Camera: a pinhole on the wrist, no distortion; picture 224 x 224 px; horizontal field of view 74.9 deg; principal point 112.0 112.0 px. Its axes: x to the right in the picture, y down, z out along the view. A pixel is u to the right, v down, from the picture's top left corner.
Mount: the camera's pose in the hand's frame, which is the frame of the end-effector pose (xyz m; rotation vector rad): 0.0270 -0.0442 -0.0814 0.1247 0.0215 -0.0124
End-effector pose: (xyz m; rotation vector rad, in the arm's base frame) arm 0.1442 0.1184 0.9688 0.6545 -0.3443 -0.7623
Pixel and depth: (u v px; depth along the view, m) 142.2 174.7 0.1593
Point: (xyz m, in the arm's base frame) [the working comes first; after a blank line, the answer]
In the camera's frame: 0.0329 0.0683 0.1593

0.1467 0.0381 1.0380
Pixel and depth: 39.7 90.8 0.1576
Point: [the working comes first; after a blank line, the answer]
In the camera's frame: -0.0779 -0.0228 0.1576

0.0289 0.0761 0.9653
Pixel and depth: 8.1 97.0 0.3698
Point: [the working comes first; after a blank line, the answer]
In the camera's frame: -0.2628 -0.0379 0.3698

-0.2233 0.0975 1.0891
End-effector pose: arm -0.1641 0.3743 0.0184 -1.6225 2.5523 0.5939
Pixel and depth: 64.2 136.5 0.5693
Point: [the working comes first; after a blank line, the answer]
In the camera's frame: -0.1861 0.0954 0.5693

-0.1596 0.6678 -0.4115
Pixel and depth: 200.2 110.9 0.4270
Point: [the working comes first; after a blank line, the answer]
In the camera's frame: 0.2576 -0.0032 0.4270

-0.2548 0.2014 -0.3957
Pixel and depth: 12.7 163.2 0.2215
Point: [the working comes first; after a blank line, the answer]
In the camera's frame: -0.1504 0.0776 0.2215

-0.1410 0.5310 -0.0898
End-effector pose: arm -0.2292 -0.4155 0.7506 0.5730 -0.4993 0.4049
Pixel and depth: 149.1 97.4 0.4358
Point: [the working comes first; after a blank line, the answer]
In the camera's frame: 0.1106 -0.0435 0.4358

-0.1549 -0.6986 1.0221
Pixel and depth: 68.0 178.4 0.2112
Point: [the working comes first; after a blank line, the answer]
In the camera's frame: -0.0636 0.0959 0.2112

-0.3133 -0.4877 0.8471
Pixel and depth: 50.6 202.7 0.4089
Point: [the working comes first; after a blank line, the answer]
In the camera's frame: -0.1717 0.2536 0.4089

-0.5329 -0.5389 1.0046
